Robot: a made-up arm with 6 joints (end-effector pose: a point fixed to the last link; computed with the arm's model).
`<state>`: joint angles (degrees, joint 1 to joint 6).
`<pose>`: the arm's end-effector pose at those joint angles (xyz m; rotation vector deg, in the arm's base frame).
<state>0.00 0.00 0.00 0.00 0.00 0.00</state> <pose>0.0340 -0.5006 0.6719 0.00 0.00 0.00</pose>
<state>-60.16 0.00 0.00 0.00 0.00 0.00</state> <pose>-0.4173 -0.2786 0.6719 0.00 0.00 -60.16</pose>
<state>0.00 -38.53 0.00 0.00 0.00 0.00</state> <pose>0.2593 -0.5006 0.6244 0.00 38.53 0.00</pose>
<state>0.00 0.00 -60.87 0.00 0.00 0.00</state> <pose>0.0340 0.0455 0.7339 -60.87 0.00 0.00</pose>
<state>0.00 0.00 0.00 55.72 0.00 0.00</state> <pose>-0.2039 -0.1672 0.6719 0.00 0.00 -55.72</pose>
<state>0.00 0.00 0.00 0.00 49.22 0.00</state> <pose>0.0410 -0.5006 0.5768 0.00 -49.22 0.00</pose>
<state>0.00 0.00 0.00 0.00 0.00 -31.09</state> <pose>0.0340 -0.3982 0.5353 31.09 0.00 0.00</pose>
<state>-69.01 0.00 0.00 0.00 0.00 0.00</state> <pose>-0.4552 -0.2111 0.6719 0.00 0.00 -69.01</pose>
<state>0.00 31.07 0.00 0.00 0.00 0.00</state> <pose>-0.1382 -0.5006 0.5992 0.00 -31.07 0.00</pose>
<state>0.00 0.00 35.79 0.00 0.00 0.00</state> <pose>0.0340 -0.6928 0.3995 35.79 0.00 0.00</pose>
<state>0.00 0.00 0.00 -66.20 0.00 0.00</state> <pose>0.5095 -0.4467 0.6719 0.00 0.00 66.20</pose>
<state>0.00 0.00 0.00 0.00 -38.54 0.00</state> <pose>0.0822 -0.5006 0.7301 0.00 38.54 0.00</pose>
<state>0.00 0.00 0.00 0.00 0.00 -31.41</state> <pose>0.0340 -0.3968 0.5342 31.41 0.00 0.00</pose>
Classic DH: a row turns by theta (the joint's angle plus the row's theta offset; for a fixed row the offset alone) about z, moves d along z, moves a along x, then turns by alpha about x. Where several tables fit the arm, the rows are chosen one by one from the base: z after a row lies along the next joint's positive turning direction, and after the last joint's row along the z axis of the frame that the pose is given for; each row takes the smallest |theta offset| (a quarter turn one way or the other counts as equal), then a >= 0, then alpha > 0; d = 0 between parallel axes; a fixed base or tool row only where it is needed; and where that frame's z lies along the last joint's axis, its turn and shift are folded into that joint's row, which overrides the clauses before.
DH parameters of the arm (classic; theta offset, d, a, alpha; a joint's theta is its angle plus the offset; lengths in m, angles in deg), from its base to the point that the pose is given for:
joint 1: 0 0.3259 0.0787 90
joint 2: -90 0.1748 0.0878 -90
joint 3: 90 0.1517 0.0659 90
joint 4: -90 -0.3939 0.0891 90
joint 5: -90 0.095 0.1557 -90
joint 6: -90 0.1073 0.2967 -90
tool (fixed): 90 -0.1158 0 0

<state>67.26 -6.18 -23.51 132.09 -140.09 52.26</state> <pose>-0.1244 -0.1314 0.3988 28.38 94.29 18.26</pose>
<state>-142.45 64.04 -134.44 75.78 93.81 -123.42</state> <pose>-0.5020 -0.2853 0.4177 -67.15 96.20 -42.96</pose>
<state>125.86 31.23 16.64 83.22 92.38 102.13</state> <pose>-0.1751 -0.3087 0.5860 -38.40 -47.75 -38.78</pose>
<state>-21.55 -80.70 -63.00 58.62 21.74 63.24</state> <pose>0.2901 0.4480 0.6354 -132.19 36.10 13.13</pose>
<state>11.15 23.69 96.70 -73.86 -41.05 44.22</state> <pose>0.7920 -0.7022 0.3594 13.59 -76.33 70.60</pose>
